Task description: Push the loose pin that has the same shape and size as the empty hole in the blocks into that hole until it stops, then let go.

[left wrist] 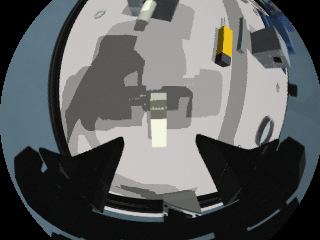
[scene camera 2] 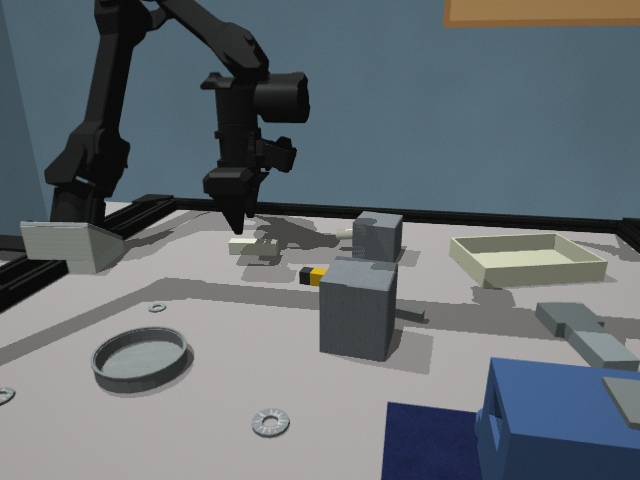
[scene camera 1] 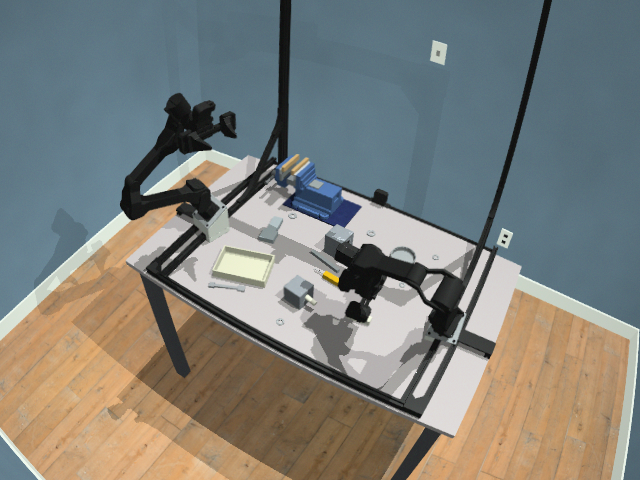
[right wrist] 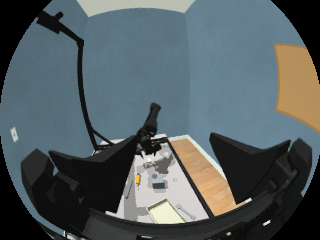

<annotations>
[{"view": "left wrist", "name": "my left gripper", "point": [160, 140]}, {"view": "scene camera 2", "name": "my left gripper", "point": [245, 225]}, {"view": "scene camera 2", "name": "cream tray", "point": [528, 259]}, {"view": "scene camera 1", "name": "my left gripper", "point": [363, 311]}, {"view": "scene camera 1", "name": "my right gripper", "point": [224, 142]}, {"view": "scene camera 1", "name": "cream tray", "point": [252, 264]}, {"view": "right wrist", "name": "my right gripper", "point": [174, 138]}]
</annotations>
